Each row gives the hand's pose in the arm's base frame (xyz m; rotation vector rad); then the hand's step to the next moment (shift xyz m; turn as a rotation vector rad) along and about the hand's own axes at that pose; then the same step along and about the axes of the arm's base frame.
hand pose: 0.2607 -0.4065 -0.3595 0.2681 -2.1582 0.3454
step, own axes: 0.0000 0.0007 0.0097 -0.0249 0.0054 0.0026
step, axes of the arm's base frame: -0.0076 -0.0027 -0.0054 0.0104 0.0057 -0.0227
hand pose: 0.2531 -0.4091 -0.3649 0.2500 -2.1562 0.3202
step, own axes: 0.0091 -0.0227 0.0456 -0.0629 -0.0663 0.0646
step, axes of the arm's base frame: -0.0336 -0.0366 -0.0145 0.0052 -0.0796 -0.0785
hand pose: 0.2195 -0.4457 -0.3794 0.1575 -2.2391 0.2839
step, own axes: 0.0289 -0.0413 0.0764 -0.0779 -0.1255 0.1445
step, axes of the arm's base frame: -0.0667 -0.0600 -0.0181 -0.0327 -0.1571 -0.1301
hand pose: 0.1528 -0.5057 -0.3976 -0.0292 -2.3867 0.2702
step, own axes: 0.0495 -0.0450 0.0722 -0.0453 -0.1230 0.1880
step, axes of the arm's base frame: -0.0826 -0.0526 -0.0096 -0.0861 -0.1596 -0.1401
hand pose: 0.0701 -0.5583 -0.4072 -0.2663 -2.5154 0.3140
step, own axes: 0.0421 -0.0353 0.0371 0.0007 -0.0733 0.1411
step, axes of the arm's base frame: -0.0596 -0.0289 0.0024 -0.0905 -0.0928 -0.0922
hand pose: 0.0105 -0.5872 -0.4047 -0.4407 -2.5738 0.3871
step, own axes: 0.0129 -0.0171 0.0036 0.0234 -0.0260 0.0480
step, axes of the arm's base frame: -0.0165 -0.0113 0.0084 -0.0501 -0.0238 -0.0212
